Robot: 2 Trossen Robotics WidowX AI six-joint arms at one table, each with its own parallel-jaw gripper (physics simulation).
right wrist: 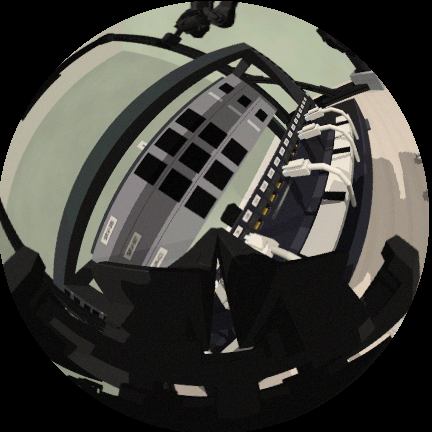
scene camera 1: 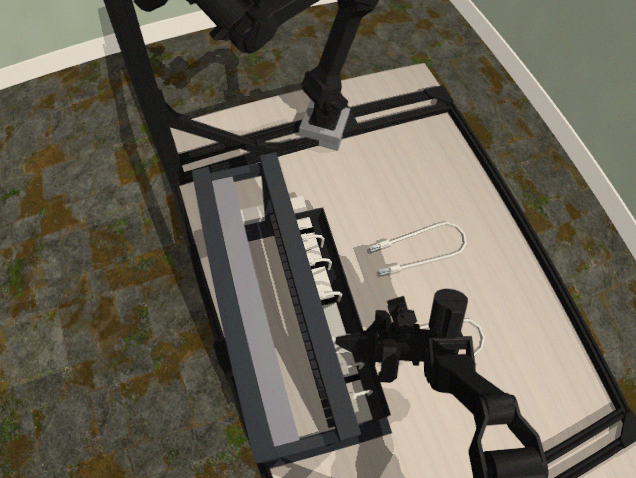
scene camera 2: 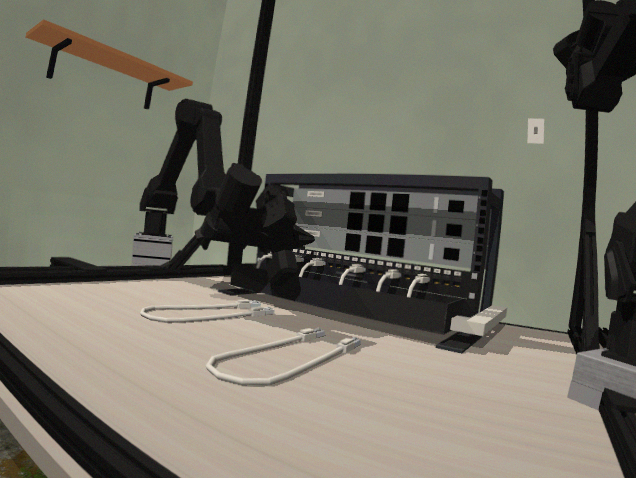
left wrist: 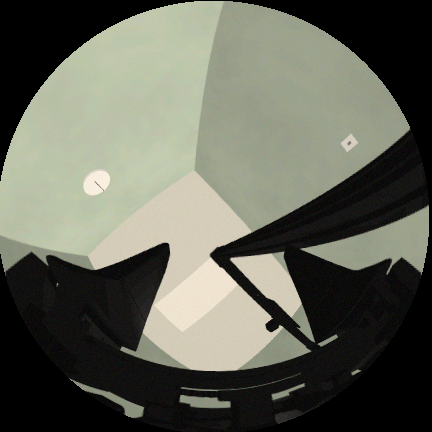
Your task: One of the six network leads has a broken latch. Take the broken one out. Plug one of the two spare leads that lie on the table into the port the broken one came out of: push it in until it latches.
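Frame: origin at the left arm's base, x ahead, y left, z up, level; millimetres.
Where they show: left gripper, between the fingertips: (right wrist: 170,29) (left wrist: 229,251); right gripper, between the fingertips: (right wrist: 215,233) (scene camera 1: 335,340) (scene camera 2: 313,239); left arm's base, origin of its link: (scene camera 1: 325,117); right arm's base, origin of its link: (scene camera 2: 154,235).
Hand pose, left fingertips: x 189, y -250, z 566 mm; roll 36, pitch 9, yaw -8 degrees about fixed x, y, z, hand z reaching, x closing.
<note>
Things, the pixels of their top centre, and the offset from my left fingertips. "pt": a spot on its surface instead.
- dark server rack, centre of its top: (right wrist: 143,106) (scene camera 1: 296,282) (scene camera 2: 366,176) 311 mm ahead, 335 mm left, 354 mm down
- plugged lead, a spot on its surface: (right wrist: 264,243) (scene camera 2: 314,259) pt 330 mm ahead, 418 mm left, 523 mm down
- far loop, a spot on its surface: (scene camera 2: 188,317) pt 199 mm ahead, 652 mm left, 610 mm down
A dark server rack (scene camera 1: 307,289) (scene camera 2: 378,180) (right wrist: 132,116) stands at the table's edge. Several white leads are plugged into its lower port row; three show clearly in scene camera 2 (scene camera 2: 355,271) (scene camera 2: 390,275) (scene camera 2: 419,280). My right gripper (scene camera 1: 340,339) (scene camera 2: 310,237) (right wrist: 215,233) is shut on nothing. Its tip sits at the port row, just above a plugged lead (scene camera 2: 314,262) (right wrist: 264,243). Another lead is partly hidden behind it. Two spare leads lie on the table, a near loop (scene camera 1: 432,242) (scene camera 2: 269,367) and a far loop (scene camera 2: 188,313) partly under the right arm (scene camera 1: 478,332). My left gripper (left wrist: 229,251) is open and empty, raised and facing the ceiling.
A black frame (scene camera 1: 145,85) (scene camera 2: 252,95) rises beside the rack. The left arm's grey base (scene camera 1: 326,129) stands at the far table edge. A light grey block (scene camera 2: 479,321) lies at the rack's right end. An orange shelf (scene camera 2: 131,66) hangs on the wall.
</note>
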